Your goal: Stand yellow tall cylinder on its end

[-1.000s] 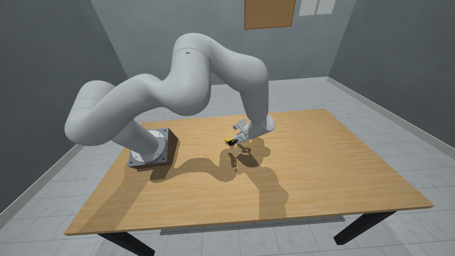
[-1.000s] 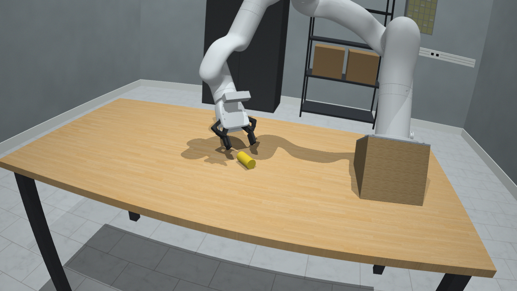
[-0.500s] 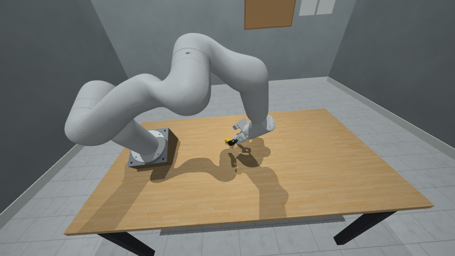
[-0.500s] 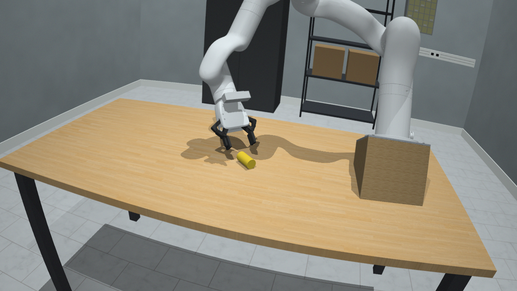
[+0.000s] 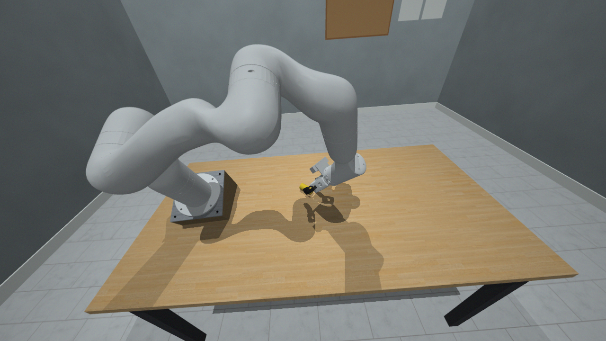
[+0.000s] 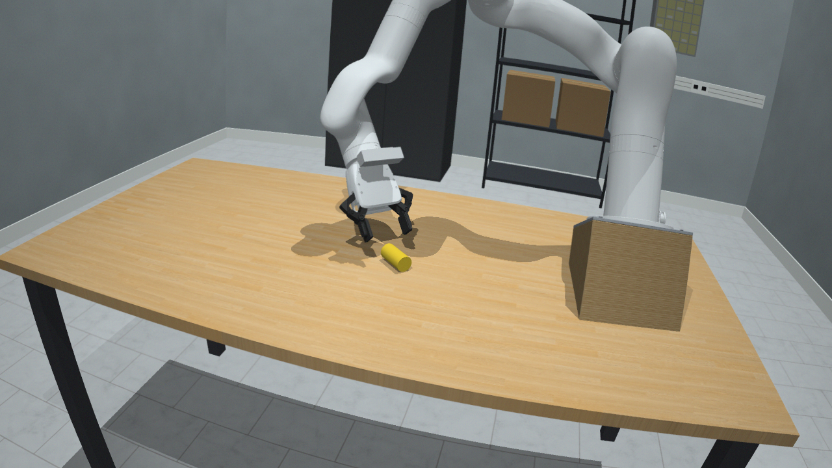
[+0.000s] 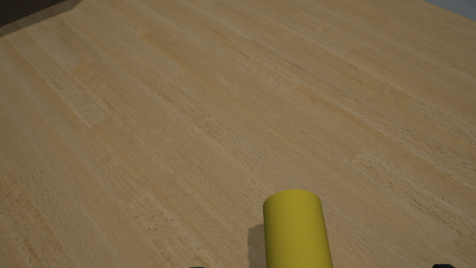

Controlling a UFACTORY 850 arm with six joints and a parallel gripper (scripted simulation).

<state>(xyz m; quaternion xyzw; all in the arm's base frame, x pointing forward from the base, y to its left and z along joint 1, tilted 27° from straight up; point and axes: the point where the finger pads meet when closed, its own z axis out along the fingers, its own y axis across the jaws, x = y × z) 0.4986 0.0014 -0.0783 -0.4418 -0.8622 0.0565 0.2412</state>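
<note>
Now: hand 3 cm past the yellow tall cylinder, 3 cm to the right of it and 4 cm above it.
</note>
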